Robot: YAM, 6 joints.
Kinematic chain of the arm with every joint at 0, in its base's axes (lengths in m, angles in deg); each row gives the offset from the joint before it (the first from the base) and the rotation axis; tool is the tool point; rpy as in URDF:
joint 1: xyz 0 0 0.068 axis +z
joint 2: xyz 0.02 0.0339 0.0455 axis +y
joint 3: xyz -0.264 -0.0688 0 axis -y
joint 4: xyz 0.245 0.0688 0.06 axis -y
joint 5: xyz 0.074 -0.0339 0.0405 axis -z
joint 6: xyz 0.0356 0 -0.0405 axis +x
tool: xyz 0 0 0 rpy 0 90 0
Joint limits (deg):
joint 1: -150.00..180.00
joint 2: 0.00..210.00
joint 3: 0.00..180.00
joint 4: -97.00..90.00
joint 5: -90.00..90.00
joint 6: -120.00..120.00
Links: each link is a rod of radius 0.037 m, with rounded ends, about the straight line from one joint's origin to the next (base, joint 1, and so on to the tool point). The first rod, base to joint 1, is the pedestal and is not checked.
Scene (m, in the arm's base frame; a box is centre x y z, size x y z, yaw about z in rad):
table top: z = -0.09
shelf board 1: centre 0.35 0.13 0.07 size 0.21 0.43 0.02 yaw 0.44
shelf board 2: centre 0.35 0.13 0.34 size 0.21 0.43 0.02 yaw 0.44
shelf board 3: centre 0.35 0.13 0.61 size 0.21 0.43 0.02 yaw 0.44
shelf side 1: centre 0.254 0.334 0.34 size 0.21 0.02 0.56 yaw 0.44
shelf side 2: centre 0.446 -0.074 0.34 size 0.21 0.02 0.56 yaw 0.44
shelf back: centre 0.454 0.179 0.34 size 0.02 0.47 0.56 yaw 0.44
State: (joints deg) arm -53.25 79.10 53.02 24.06 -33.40 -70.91
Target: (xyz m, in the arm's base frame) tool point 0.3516 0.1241 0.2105
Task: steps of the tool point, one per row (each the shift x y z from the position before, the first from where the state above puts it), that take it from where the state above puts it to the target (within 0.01 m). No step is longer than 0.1 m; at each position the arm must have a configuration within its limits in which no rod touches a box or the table.
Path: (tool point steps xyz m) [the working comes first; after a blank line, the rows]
Joints at the target: 16.14 98.50 54.30 23.43 -37.07 -70.91
Straight joint move there: touches shelf board 2, shelf side 2.

1: 0.0305 0.0514 -0.0096
2: 0.0191 0.0542 -0.0102
3: 0.0077 0.0543 -0.0107
4: 0.0318 0.0208 -0.0392
5: 0.0226 0.0277 -0.0427
6: 0.0271 0.0754 0.0038
7: 0.0055 0.0851 0.0038

